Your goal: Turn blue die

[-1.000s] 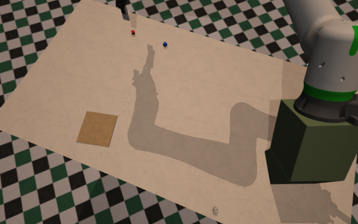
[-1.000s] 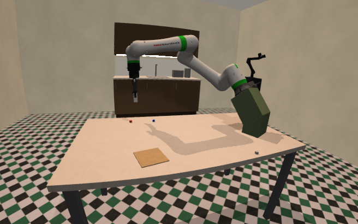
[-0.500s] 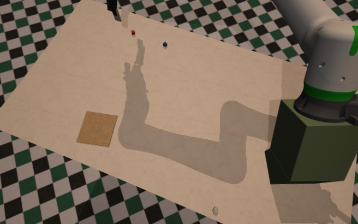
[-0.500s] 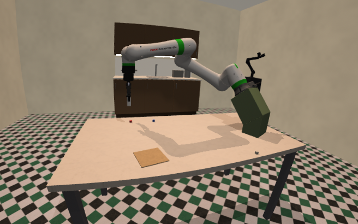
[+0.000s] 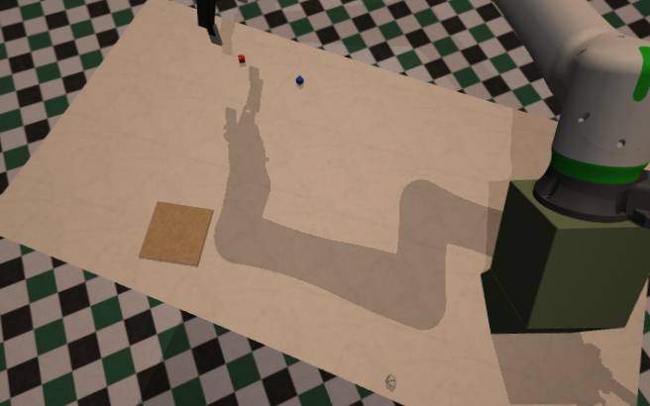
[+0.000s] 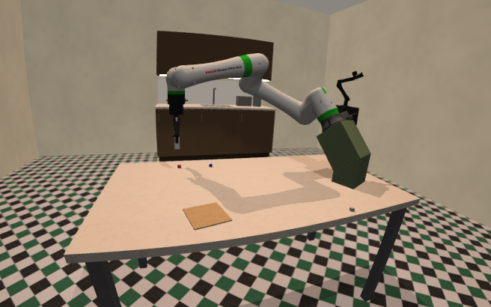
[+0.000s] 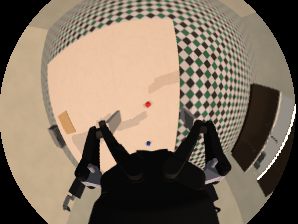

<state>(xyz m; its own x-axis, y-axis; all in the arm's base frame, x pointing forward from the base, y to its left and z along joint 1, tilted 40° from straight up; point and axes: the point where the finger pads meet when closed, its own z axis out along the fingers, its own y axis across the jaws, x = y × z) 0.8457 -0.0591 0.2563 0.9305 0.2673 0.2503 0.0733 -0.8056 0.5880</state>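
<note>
The red die is 13 cm below my hand, 1 cm to the left of it and 1 cm behind it. The rest, counted from my hand: brown mat: 52 cm to the left, 14 cm below, 13 cm behind; then white die: 71 cm behind, 59 cm to the left, 13 cm below; then blue die: 19 cm behind, 13 cm below.
</note>
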